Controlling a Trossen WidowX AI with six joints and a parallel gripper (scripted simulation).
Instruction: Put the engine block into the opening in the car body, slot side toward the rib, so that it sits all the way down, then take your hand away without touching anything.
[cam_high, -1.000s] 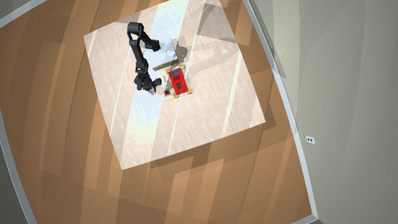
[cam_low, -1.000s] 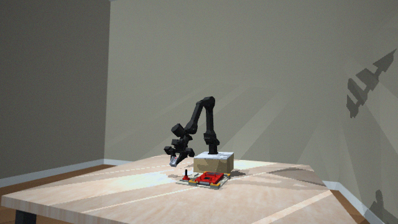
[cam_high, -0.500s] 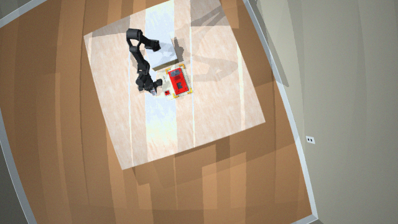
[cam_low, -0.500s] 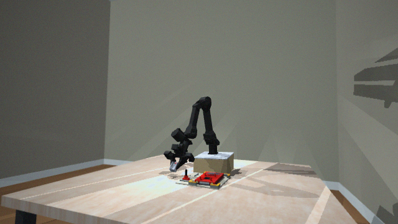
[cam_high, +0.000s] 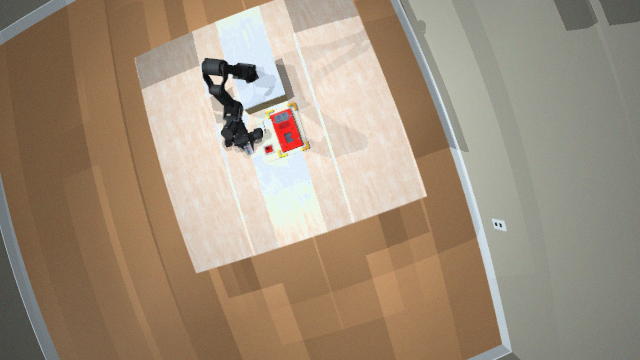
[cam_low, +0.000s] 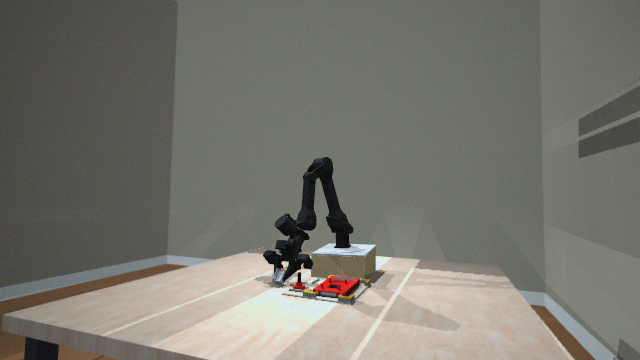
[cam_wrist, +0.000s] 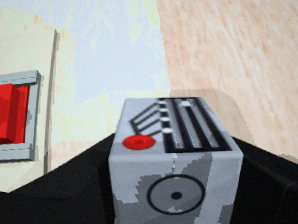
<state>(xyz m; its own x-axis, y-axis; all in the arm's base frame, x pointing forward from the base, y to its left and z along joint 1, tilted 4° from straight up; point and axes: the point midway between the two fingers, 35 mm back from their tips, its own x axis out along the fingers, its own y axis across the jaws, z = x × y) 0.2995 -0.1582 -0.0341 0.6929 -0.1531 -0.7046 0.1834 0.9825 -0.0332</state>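
My gripper tip is now 3 cm short of the black upright pin, 9 cm to the right of it and 1 cm below it. From my gripper tip the other things lie so: grey engine block 1 cm behind, 1 cm above.
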